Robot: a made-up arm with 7 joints.
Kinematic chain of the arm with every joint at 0, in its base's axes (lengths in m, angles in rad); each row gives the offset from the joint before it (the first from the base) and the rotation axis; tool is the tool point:
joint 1: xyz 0 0 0.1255 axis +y
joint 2: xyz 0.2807 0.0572 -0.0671 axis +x
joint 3: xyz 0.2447 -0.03 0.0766 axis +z
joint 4: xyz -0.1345 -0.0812 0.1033 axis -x
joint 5: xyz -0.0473 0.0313 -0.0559 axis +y
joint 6: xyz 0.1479 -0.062 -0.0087 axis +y
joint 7: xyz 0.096 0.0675 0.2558 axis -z
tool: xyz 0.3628 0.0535 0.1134
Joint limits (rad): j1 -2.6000..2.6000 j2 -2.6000..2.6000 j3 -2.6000..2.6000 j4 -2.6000..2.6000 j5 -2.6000..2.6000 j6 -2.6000..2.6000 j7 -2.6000..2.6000
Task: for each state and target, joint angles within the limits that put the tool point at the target. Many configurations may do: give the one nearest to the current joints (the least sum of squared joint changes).
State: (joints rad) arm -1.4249 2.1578 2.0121 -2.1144 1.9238 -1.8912 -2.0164
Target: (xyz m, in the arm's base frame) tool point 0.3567 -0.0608 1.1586
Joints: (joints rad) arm -1.5586 2.2401 1.9197 -2.2895 2.0289 -1.6921 -2.1898
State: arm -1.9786 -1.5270 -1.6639 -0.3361 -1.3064 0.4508 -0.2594
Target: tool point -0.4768 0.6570 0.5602
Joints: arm -1.7218 -1.3221 -1.6405 -0.2104 -0.9190 0.7572 -0.2648
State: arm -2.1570 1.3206 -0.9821 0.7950 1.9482 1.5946 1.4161
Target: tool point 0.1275 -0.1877 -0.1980
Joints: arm -2.2957 1.3333 -0.8972 1.1548 2.0580 1.5218 1.2518
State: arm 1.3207 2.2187 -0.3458 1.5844 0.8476 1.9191 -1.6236
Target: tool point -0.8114 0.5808 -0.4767
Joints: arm 1.8169 2.4439 0.4424 2.0701 0.9563 1.7843 -1.3146
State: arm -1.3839 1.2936 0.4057 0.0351 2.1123 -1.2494 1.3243
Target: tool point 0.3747 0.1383 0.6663
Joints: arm -1.7236 1.3326 -0.3689 -0.2541 2.5658 -1.0801 1.4830
